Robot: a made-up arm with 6 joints.
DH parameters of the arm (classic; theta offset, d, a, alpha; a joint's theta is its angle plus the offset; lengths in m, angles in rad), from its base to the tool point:
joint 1: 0 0.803 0.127 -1.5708
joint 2: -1.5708 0 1.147 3.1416
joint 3: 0 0 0.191 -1.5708
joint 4: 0 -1.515 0 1.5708
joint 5: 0 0 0 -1.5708
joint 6: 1.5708 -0.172 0 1.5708
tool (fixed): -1.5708 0 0 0
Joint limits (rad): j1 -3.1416..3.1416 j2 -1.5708..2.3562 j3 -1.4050..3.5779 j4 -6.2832..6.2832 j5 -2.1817..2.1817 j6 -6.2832..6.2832
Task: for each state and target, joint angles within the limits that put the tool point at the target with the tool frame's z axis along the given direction. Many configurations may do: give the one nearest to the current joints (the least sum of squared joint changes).
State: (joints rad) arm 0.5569 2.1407 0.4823 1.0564 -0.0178 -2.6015
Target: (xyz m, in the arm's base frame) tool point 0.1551 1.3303 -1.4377 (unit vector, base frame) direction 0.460 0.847 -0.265
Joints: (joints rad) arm 1.3911 2.1045 0.5643 1.7965 0.5328 -2.1855
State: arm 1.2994 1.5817 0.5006 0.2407 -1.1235 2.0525
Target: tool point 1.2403 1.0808 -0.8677 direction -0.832 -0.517 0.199
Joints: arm 0.7693 1.6243 0.2057 0.8984 -0.6970 2.1327
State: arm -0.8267 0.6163 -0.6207 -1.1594 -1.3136 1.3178
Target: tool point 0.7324 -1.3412 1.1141 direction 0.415 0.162 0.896
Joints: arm -1.1706 0.0836 -0.5603 -1.1009 -1.4405 2.1318
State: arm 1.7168 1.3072 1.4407 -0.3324 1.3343 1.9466
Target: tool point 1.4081 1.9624 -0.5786 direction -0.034 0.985 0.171
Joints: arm 1.0051 1.9634 1.1151 -0.9203 1.5585 1.9927
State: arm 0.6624 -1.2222 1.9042 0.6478 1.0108 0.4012
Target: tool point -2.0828 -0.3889 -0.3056 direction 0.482 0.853 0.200
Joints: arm 0.2174 -1.4568 2.3494 0.5952 0.8062 0.4842
